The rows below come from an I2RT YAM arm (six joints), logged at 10 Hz.
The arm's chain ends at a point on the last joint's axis. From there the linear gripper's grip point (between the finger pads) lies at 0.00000 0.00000 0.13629 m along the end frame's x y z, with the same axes.
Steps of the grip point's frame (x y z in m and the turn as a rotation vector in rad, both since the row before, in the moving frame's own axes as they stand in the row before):
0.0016 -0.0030 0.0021 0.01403 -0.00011 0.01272
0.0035 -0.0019 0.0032 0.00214 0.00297 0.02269
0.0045 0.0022 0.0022 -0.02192 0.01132 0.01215
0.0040 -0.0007 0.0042 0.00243 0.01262 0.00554
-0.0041 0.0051 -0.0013 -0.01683 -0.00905 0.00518
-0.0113 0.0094 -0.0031 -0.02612 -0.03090 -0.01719
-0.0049 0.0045 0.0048 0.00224 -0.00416 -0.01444
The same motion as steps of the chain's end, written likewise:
0.0016 -0.0011 0.0021 0.01403 -0.00011 0.01272
0.0031 -0.0016 0.0032 0.00214 0.00297 0.02269
0.0030 -0.0008 0.0022 -0.02192 0.01132 0.01215
0.0023 -0.0004 0.0042 0.00243 0.01262 0.00554
-0.0029 0.0028 -0.0013 -0.01683 -0.00905 0.00518
-0.0071 0.0058 -0.0030 -0.02612 -0.03090 -0.01719
-0.0043 0.0048 0.0048 0.00224 -0.00416 -0.01444

